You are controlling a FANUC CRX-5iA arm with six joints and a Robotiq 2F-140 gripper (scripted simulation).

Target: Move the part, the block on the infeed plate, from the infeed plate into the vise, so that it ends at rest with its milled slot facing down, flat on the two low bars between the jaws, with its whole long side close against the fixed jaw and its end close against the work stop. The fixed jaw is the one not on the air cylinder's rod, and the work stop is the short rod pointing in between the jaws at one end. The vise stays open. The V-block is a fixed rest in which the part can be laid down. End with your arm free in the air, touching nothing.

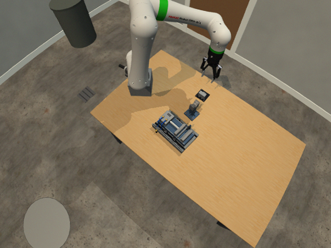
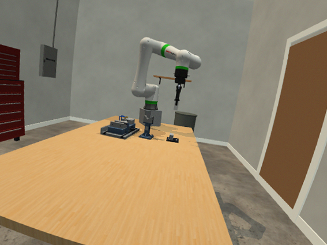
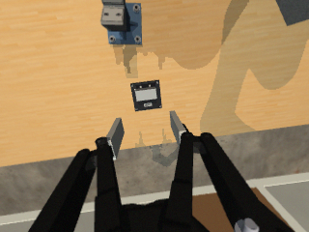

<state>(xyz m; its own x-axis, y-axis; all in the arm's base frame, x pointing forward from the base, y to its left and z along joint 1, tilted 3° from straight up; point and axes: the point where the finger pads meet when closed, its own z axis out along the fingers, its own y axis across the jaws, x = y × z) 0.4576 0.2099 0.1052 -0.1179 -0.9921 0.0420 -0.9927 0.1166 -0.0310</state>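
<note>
Now: hand 1 cm to the right of the part and 23 cm above it. The rest, counted from my hand: white cylinder rod (4 cm behind, 37 cm to the right, 18 cm below); then work stop (6 cm ahead, 35 cm to the right, 17 cm below); then infeed plate (1 cm to the left, 26 cm below).
</note>
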